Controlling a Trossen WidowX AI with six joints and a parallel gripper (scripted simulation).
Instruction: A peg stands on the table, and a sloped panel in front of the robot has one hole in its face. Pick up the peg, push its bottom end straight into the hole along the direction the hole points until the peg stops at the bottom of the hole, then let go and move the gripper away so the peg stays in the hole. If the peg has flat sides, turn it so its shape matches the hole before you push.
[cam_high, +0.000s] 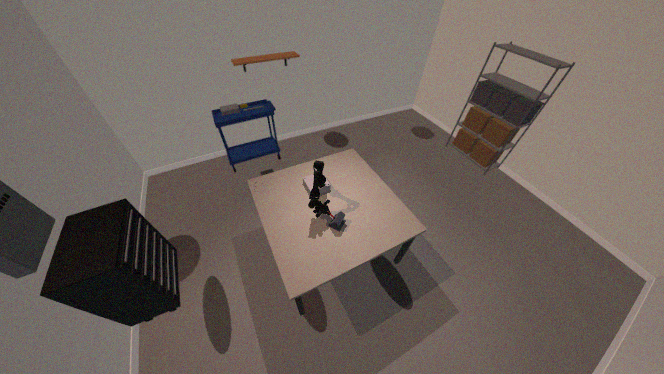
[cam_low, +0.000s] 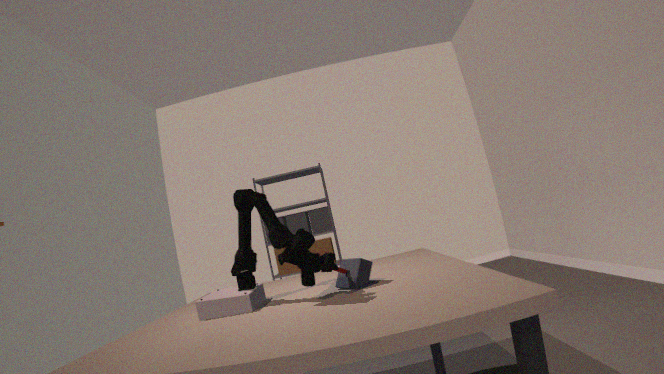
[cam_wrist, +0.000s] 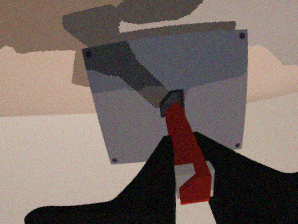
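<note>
Now: gripper tip 60 mm short of the grey sloped panel, 30 mm to the right of it and 40 mm above it. Round my gripper tip: red peg: 10 mm behind, 10 mm to the right, 10 mm above.
</note>
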